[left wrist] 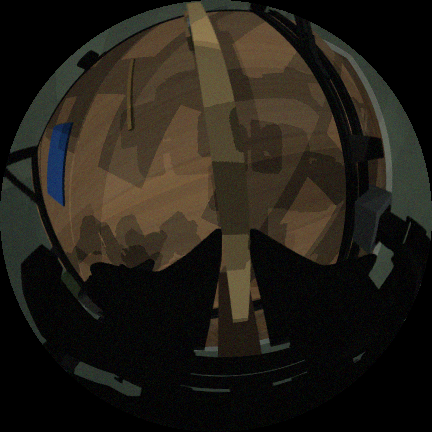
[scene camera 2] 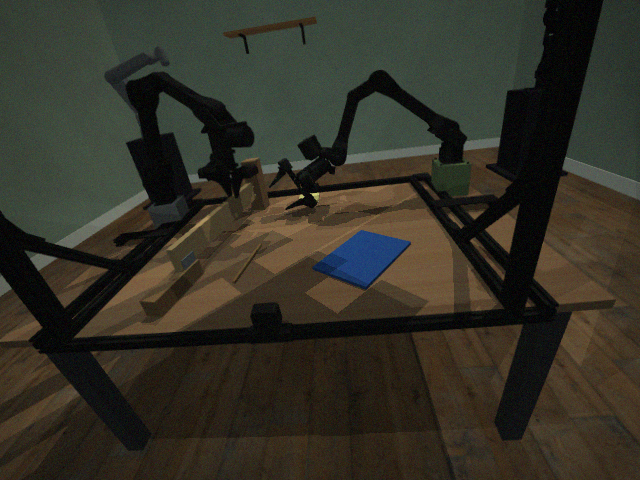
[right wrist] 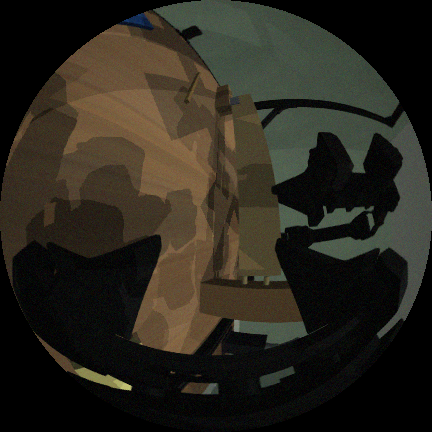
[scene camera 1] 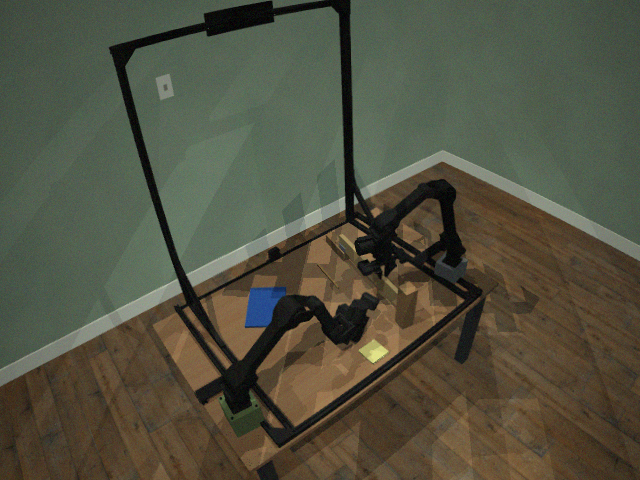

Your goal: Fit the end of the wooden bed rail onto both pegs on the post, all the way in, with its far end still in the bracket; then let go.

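Where they show: left gripper, fingertip midpoint: (left wrist: pixel 235 234) (scene camera 2: pixel 234 198) (right wrist: pixel 271 193) (scene camera 1: pixel 382 278); right gripper, fingertip midpoint: (scene camera 2: pixel 277 198) (right wrist: pixel 219 243) (scene camera 1: pixel 369 309); left arm's base at its link origin: (left wrist: pixel 382 223) (scene camera 2: pixel 166 201) (scene camera 1: pixel 452 260); right arm's base at its link origin: (scene camera 2: pixel 451 160) (scene camera 1: pixel 238 402).
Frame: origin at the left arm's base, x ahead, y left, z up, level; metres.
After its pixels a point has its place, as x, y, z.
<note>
The pale wooden rail (scene camera 1: pixel 347 246) {0.206, -0.389, 0.007} (scene camera 2: pixel 206 225) {0.228, -0.325, 0.012} (left wrist: pixel 223 132) {0.257, -0.213, 0.025} (right wrist: pixel 257 187) {0.284, -0.162, -0.002} stands on edge. My left gripper (scene camera 2: pixel 231 195) {0.278, -0.151, 0.019} (left wrist: pixel 235 234) {0.278, -0.151, 0.019} is shut on it near its post end. The upright brown post (scene camera 1: pixel 406 308) {0.360, 0.016, 0.029} (scene camera 2: pixel 257 183) {0.345, -0.032, 0.020} (right wrist: pixel 250 301) {0.356, -0.016, -0.007} stands at that end. In the right wrist view two short pegs (right wrist: pixel 244 280) {0.328, -0.032, -0.022} (right wrist: pixel 266 280) {0.327, -0.033, 0.010} show in a narrow gap between rail and post; whether their tips are inside is unclear. The rail's far end is at the low brown bracket (scene camera 2: pixel 173 290) {0.175, -0.509, -0.053} (right wrist: pixel 223 99) {0.202, -0.435, -0.055}; its seating is unclear. My right gripper (scene camera 2: pixel 279 196) {0.410, -0.112, -0.020} (right wrist: pixel 219 243) {0.410, -0.112, -0.020} is open and empty, near the post.
A blue panel (scene camera 1: pixel 263 308) {0.631, -0.458, -0.073} (scene camera 2: pixel 362 258) {0.608, -0.481, -0.074} (left wrist: pixel 60 165) {0.574, -0.417, -0.074} lies on the table. A thin stick (scene camera 1: pixel 327 275) {0.328, -0.396, -0.075} (scene camera 2: pixel 248 262) {0.326, -0.403, -0.077} (left wrist: pixel 131 95) {0.329, -0.374, -0.078} lies between it and the rail. A yellow square (scene camera 1: pixel 373 351) {0.521, -0.003, -0.072} lies near the table edge. A black frame (scene camera 1: pixel 347 118) {-0.025, -0.570, 0.459} borders the table and rises over it.
</note>
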